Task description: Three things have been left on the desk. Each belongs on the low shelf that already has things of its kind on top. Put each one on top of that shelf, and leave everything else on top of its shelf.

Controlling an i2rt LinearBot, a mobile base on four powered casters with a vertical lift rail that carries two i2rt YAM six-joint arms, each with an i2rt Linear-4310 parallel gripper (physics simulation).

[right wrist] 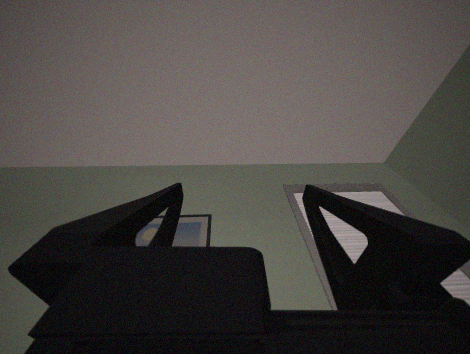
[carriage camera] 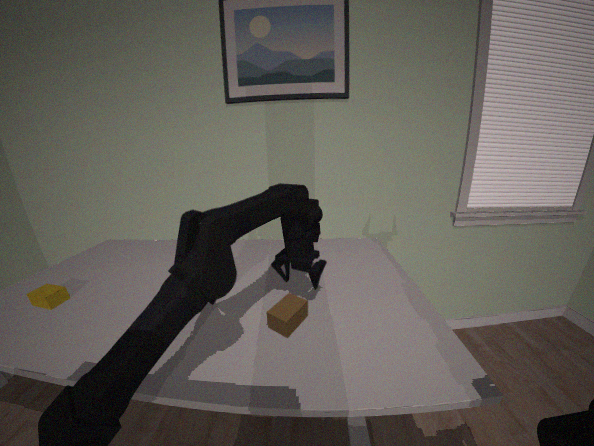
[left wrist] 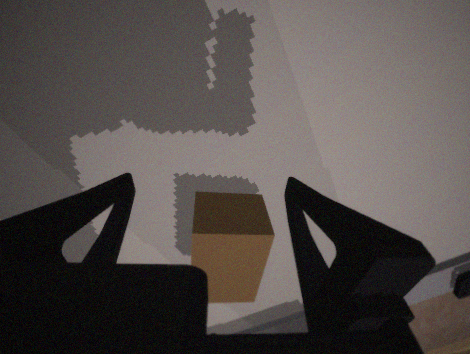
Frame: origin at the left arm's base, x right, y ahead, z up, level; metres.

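Seen in the pictures: left gripper, fingertip midpoint: (carriage camera: 301, 284) (left wrist: 210, 183); right gripper, fingertip midpoint: (right wrist: 243, 190).
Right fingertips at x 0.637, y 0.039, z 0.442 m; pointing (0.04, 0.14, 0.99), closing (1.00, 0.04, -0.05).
Note:
Pixels of each thing's top centre, then the offset from my right fingertips to it. "pt": a spot on its surface instead. Level surfaces: height alone.
- orange-brown block, middle of its top: (left wrist: 227, 273) (carriage camera: 287, 306) dz -0.374, dx -0.385, dy +0.299 m
- desk, its level: dz -0.423 m
- yellow block, middle of its top: (carriage camera: 45, 290) dz -0.379, dx -1.181, dy +0.296 m
- window with blinds, surface spot: (carriage camera: 535, 100) pt dz +0.264, dx +0.822, dy +0.939 m
- Wooden floor, its level: dz -1.144 m
An orange-brown block (carriage camera: 287, 315) (left wrist: 232, 250) lies on the desk (carriage camera: 390, 360), in front of my left gripper in the carriage view. A yellow block (carriage camera: 48, 296) lies on the desk at the far left. My left gripper (carriage camera: 301, 284) (left wrist: 210, 183) is open, points down and hangs above the desk, a little behind the orange-brown block. In the left wrist view that block shows between and beyond the fingers, and the gripper's body hides one lower corner of it. My right gripper (right wrist: 243, 190) is open and empty, facing the wall and ceiling. The low shelves do not show in the carriage view.
The desk stands near a green wall (carriage camera: 160, 165) with a framed picture (carriage camera: 285, 45). A window with blinds (carriage camera: 535, 100) is at the right. Wooden floor (carriage camera: 530, 365) shows to the right of the desk. A dark part of my right arm (carriage camera: 570, 427) shows at the lower right.

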